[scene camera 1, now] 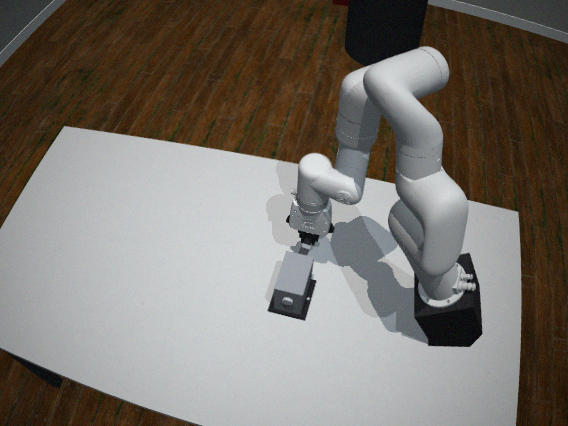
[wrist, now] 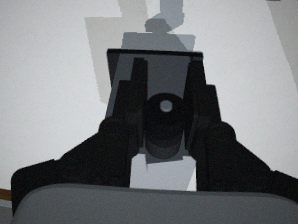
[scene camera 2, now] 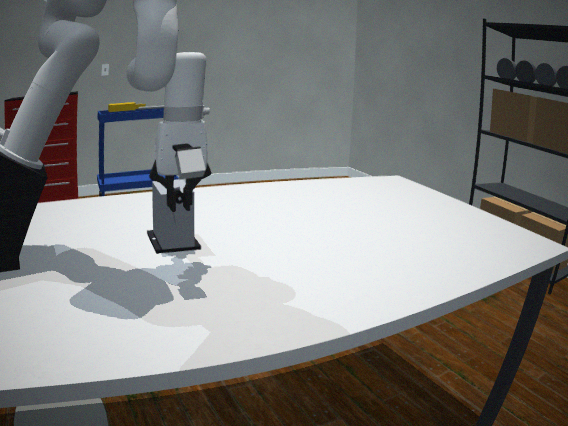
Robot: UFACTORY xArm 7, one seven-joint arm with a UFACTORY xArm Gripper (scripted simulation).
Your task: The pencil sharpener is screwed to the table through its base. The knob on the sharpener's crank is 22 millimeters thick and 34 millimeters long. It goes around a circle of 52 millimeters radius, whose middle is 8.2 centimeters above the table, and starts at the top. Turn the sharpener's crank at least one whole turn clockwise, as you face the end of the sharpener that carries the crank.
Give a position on a pencil sharpener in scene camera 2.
166,236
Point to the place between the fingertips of my gripper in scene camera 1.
308,239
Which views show my gripper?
Scene camera 1, the wrist view and scene camera 2: all of them.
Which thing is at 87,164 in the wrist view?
My gripper.
